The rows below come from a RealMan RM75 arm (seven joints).
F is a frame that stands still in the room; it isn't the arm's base.
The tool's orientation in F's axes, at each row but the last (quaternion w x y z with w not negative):
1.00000 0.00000 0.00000 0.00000
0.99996 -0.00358 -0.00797 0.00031
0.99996 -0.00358 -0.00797 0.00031
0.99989 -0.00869 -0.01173 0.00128
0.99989 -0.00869 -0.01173 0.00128
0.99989 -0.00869 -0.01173 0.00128
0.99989 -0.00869 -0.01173 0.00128
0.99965 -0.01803 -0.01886 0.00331
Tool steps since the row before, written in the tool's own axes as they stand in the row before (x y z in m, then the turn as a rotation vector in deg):
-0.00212 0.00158 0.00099 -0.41 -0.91 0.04
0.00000 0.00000 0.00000 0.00 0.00 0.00
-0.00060 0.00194 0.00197 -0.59 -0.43 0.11
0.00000 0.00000 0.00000 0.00 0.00 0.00
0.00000 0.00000 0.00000 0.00 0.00 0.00
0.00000 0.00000 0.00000 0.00 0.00 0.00
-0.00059 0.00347 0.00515 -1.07 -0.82 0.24
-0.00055 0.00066 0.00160 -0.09 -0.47 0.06
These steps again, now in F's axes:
-0.00212 0.00158 0.00099 -0.41 -0.91 0.04
0.00000 0.00000 0.00000 0.00 0.00 0.00
-0.00063 0.00195 0.00195 -0.59 -0.43 0.10
0.00000 0.00000 0.00000 0.00 0.00 0.00
0.00000 0.00000 0.00000 0.00 0.00 0.00
0.00000 0.00000 0.00000 0.00 0.00 0.00
-0.00072 0.00356 0.00507 -1.07 -0.82 0.23
-0.00061 0.00071 0.00155 -0.09 -0.47 0.07

